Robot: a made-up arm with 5 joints.
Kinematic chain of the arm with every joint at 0, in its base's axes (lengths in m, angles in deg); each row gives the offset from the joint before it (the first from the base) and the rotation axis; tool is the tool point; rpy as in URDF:
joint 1: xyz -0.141 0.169 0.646 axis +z
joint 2: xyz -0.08 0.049 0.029 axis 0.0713 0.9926 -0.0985
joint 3: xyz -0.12 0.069 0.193 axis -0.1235 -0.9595 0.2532
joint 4: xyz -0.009 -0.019 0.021 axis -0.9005 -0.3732 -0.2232
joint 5: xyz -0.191 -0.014 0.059 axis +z
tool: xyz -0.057 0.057 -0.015 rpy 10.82 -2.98 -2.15
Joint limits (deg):
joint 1: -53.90..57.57
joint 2: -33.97..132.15
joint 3: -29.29..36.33
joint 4: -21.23..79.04
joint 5: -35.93..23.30
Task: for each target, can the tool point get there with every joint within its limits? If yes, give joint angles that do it. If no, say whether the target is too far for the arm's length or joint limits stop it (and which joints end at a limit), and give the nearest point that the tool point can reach.
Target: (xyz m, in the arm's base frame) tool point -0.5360 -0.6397 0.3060
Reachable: no: too far | nearest point -0.4322 -0.2496 0.6043 | short by 0.502 m
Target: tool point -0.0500 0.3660 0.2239
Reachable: no: joint limits stop it (at a limit: joint 1, joint 2, joint 3, joint 4) | nearest point -0.2278 0.4164 0.5104 | short by 0.341 m
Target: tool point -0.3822 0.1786 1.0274
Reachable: yes | joints 46.17 54.81 8.90 36.21 -18.17
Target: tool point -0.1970 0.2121 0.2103
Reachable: no: joint limits stop it (at a limit: joint 2, joint 3, joint 4, joint 5) | nearest point -0.3540 0.3329 0.5049 | short by 0.355 m
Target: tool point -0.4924 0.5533 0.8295
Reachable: yes | joints -25.27 -17.81 -21.88 27.24 -16.99
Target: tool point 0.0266 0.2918 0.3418
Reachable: no: joint limits stop it (at a limit: joint 2, joint 3, joint 4, joint 5) | nearest point 0.1695 0.3965 0.5983 | short by 0.312 m
